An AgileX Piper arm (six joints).
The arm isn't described. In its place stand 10 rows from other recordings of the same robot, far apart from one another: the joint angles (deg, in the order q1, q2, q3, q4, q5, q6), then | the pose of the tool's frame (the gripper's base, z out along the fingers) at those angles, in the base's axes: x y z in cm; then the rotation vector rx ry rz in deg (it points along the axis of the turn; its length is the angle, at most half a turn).
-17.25, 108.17, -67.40, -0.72, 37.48, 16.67 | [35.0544 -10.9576 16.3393 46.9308 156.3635 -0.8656]
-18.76, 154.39, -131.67, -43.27, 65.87, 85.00 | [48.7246 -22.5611 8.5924 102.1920 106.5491 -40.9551]
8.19, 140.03, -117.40, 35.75, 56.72, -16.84 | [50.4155 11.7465 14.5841 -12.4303 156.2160 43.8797]
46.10, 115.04, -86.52, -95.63, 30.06, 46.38 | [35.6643 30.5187 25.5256 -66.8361 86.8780 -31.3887]
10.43, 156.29, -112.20, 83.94, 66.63, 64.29 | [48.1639 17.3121 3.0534 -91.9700 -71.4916 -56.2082]
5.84, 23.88, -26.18, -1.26, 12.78, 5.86 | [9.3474 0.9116 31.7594 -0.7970 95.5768 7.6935]
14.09, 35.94, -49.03, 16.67, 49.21, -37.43 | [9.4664 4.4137 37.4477 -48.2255 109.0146 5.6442]
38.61, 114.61, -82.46, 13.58, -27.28, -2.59 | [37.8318 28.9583 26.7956 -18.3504 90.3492 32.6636]
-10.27, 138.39, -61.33, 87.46, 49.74, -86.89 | [35.6870 0.5844 -0.7034 3.2324 147.7204 66.0749]
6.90, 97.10, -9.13, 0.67, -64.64, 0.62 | [21.0673 2.4526 12.3661 -5.2528 108.2553 4.7564]
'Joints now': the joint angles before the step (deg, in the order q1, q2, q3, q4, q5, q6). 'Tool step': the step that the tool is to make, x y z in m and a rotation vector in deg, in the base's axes. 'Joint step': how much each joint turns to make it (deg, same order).
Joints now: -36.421, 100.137, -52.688, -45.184, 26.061, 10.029
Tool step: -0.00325, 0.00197, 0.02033, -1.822, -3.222, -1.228
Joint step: 0.001, -3.590, 0.001, 0.099, 0.394, 1.160
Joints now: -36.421, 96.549, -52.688, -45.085, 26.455, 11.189
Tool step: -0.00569, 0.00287, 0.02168, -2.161, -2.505, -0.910
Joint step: 0.000, -3.926, 0.000, 0.000, 1.065, 0.388
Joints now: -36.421, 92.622, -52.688, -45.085, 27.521, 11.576
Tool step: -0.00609, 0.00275, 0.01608, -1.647, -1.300, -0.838
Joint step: 0.001, -3.025, 0.000, -0.001, 1.418, 0.001
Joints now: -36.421, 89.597, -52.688, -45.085, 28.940, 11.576
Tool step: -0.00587, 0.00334, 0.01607, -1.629, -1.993, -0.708
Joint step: 0.000, -3.046, -0.002, 0.001, 0.815, 0.283
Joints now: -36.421, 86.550, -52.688, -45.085, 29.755, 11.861
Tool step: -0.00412, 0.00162, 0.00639, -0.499, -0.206, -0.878
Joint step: 0.001, -1.332, 0.001, 0.125, 1.255, 0.052
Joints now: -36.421, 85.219, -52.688, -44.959, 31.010, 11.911
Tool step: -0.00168, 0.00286, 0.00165, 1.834, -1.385, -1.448
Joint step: 0.001, -0.682, 0.001, 3.161, 0.640, -0.533
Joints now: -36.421, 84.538, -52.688, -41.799, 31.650, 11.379
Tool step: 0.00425, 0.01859, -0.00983, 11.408, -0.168, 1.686
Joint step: 1.024, 0.001, -0.002, 19.632, 3.029, -13.818
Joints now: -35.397, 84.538, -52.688, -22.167, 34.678, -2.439
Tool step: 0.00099, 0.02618, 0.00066, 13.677, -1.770, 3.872
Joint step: 0.494, -1.740, -0.001, 22.166, 6.443, -15.958
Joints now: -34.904, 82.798, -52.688, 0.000, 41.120, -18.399
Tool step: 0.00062, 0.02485, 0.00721, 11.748, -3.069, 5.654
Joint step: 0.191, -1.859, 0.000, 16.930, 7.423, -12.279
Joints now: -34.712, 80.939, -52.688, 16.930, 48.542, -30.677
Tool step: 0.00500, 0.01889, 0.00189, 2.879, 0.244, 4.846
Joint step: 3.178, -0.466, 0.000, 2.786, 2.892, -2.087
